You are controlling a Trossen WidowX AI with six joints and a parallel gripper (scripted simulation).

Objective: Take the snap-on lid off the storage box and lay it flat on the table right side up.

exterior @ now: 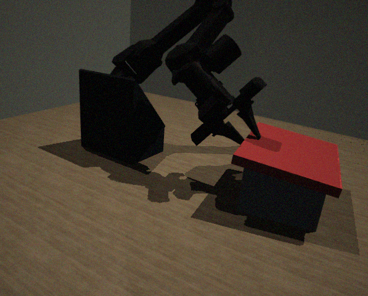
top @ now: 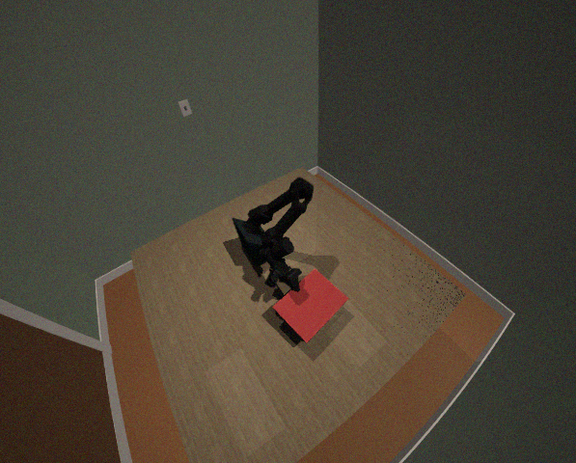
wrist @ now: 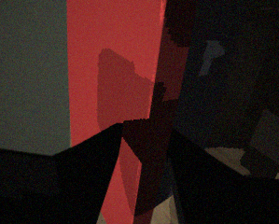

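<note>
The red lid lies 8 cm ahead of my gripper tip and 1 cm to the left of it. From my gripper tip the other things lie so: storage box: 8 cm ahead, 1 cm to the left, 6 cm below.
</note>
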